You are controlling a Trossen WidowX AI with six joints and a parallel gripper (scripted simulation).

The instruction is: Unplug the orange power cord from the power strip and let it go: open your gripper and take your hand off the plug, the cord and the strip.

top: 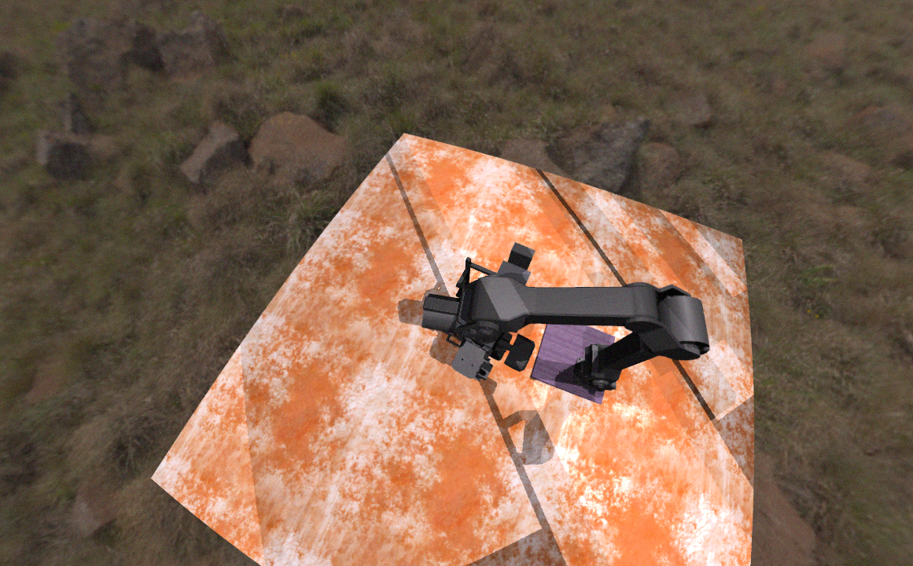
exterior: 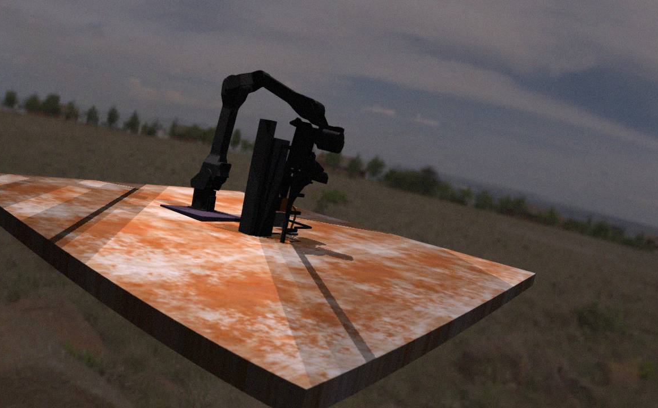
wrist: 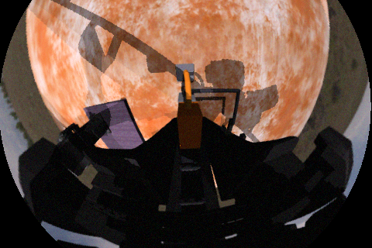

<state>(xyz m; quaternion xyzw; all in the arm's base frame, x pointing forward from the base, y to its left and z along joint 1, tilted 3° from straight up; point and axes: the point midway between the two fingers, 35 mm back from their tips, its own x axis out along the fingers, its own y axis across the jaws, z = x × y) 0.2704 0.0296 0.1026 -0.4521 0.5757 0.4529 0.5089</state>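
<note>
Now: gripper tip 3 cm to the left of the orange plug.
</note>
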